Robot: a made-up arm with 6 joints. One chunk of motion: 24 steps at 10 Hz.
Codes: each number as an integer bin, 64 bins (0 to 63) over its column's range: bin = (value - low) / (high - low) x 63, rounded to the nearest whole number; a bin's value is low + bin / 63 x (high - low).
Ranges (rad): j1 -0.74..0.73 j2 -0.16..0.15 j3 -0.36..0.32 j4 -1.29..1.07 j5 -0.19..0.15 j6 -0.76..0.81
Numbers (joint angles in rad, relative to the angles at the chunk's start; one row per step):
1: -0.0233 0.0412 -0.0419 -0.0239 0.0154 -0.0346
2: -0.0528 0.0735 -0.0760 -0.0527 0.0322 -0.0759
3: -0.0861 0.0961 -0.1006 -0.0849 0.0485 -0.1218
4: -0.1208 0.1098 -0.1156 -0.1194 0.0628 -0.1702
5: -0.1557 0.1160 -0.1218 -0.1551 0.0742 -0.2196
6: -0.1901 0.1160 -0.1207 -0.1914 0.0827 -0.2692
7: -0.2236 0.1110 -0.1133 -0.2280 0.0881 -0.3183
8: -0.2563 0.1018 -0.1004 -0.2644 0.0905 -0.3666
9: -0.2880 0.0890 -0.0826 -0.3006 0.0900 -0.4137
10: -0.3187 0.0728 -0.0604 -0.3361 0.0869 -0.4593
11: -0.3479 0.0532 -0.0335 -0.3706 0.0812 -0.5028
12: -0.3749 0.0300 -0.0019 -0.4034 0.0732 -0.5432
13: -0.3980 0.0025 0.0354 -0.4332 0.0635 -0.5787
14: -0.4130 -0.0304 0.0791 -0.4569 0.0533 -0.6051
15: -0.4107 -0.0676 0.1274 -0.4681 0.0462 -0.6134
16: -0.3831 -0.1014 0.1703 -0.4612 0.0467 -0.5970
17: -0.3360 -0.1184 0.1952 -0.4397 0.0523 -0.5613
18: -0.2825 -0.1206 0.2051 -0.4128 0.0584 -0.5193
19: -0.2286 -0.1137 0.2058 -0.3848 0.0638 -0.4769
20: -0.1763 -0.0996 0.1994 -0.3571 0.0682 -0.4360
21: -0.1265 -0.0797 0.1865 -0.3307 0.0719 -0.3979
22: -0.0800 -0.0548 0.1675 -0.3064 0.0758 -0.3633
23: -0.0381 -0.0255 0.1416 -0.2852 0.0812 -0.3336
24: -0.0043 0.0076 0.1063 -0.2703 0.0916 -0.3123
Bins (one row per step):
1: 31 41 29 34 38 29
2: 29 47 26 33 41 27
3: 28 52 24 32 44 26
4: 27 55 23 31 47 24
5: 25 56 22 30 49 22
6: 24 56 22 29 51 20
7: 22 55 23 28 52 18
8: 21 53 24 27 52 16
9: 19 51 26 26 52 14
10: 18 47 28 25 51 12
11: 17 43 30 25 50 10
12: 16 39 33 24 49 9
13: 15 33 37 23 47 7
14: 14 26 41 22 45 6
15: 14 19 45 22 44 6
16: 15 12 49 22 44 7
17: 17 8 51 23 45 8
18: 20 8 52 23 46 10
19: 22 9 52 24 47 11
20: 24 12 52 25 48 13
21: 26 16 51 26 49 15
22: 28 21 49 26 49 16
23: 30 27 46 27 50 17
24: 32 34 43 27 52 18

